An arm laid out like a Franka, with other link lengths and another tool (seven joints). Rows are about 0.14 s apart.
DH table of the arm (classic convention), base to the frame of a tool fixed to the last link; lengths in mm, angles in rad. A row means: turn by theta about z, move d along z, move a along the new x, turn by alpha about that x. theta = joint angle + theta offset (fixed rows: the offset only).
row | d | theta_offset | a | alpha
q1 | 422.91 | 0 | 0 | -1.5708
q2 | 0 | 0 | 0 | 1.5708
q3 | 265.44 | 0 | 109.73 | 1.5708
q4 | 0 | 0 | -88.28 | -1.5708
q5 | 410.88 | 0 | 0 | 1.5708
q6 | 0 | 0 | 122.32 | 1.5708
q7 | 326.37 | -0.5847 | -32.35 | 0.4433
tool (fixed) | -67.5 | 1.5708 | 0 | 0
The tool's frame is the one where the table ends.
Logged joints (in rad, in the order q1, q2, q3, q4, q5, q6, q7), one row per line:
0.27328 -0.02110 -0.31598 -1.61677 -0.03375 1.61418 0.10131
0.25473 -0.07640 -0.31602 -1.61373 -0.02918 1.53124 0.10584
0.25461 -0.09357 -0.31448 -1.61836 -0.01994 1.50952 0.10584
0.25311 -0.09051 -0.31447 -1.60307 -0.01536 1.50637 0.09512
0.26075 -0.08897 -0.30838 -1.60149 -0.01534 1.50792 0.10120
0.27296 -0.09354 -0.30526 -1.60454 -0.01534 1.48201 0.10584
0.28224 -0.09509 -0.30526 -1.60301 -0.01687 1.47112 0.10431
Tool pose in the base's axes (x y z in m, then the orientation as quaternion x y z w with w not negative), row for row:
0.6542 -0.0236 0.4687 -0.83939 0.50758 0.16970 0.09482
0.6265 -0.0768 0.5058 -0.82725 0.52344 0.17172 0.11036
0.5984 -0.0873 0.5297 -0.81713 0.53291 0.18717 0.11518
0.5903 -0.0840 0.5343 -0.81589 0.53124 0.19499 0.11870
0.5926 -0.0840 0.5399 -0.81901 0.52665 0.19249 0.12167
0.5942 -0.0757 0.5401 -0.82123 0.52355 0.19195 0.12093
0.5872 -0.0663 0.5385 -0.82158 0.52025 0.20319 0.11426
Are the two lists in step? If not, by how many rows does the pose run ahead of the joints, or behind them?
The pose runs 1 row behind the joints: the pose in row i belongs to the joints in row i - 1.
